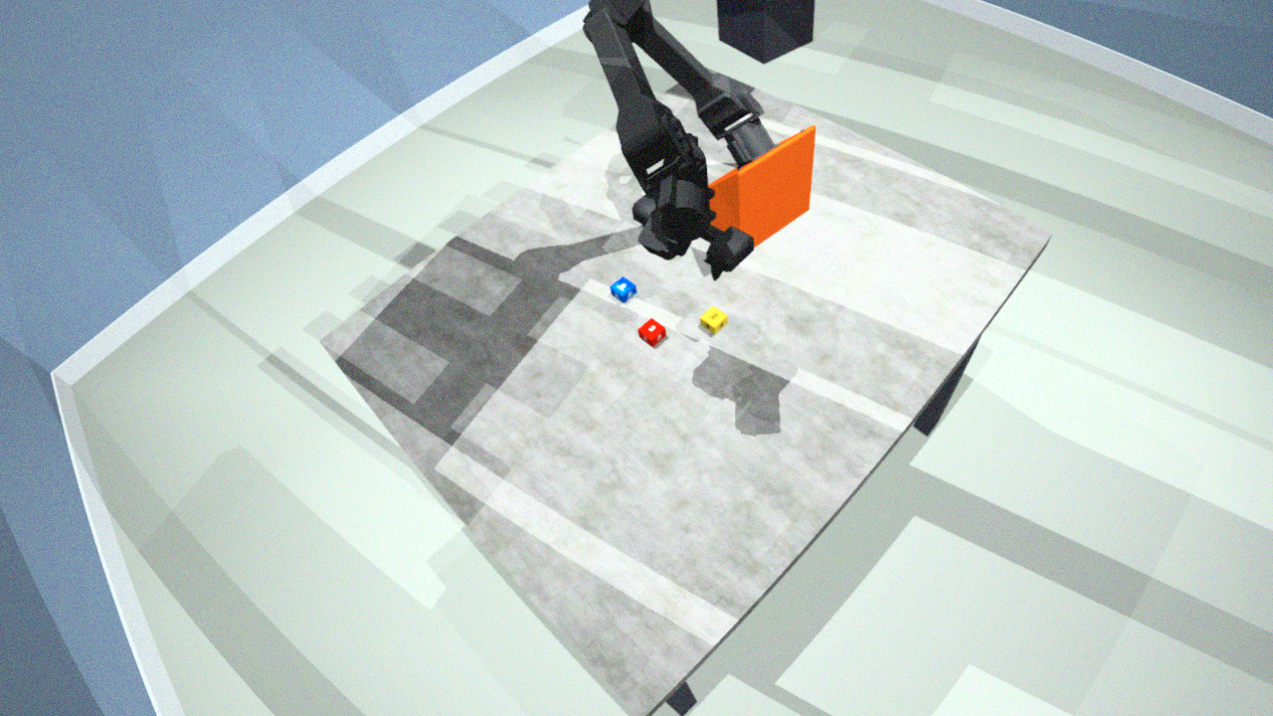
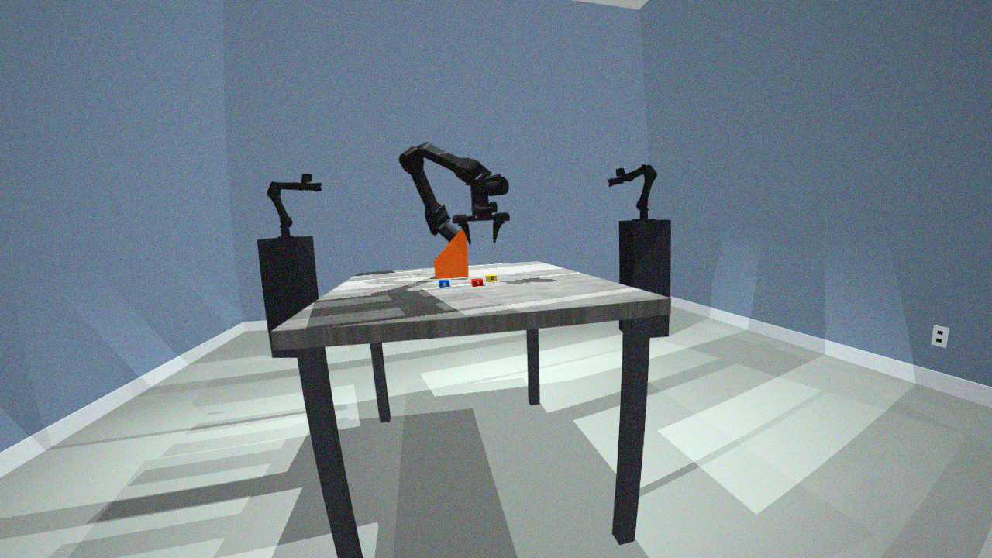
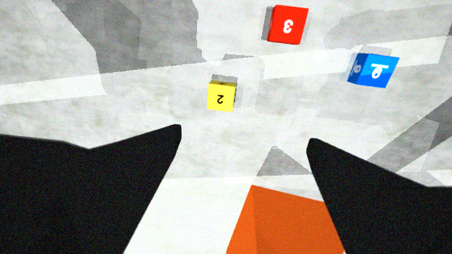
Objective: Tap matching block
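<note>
Now: gripper tip 12 cm above the red block, 8 cm short of it and 2 cm to the left of it. The rest, counted from my gripper tip: yellow block 12 cm below, 2 cm to the left, 1 cm behind; blue block 13 cm to the right, 12 cm below, 7 cm ahead.
</note>
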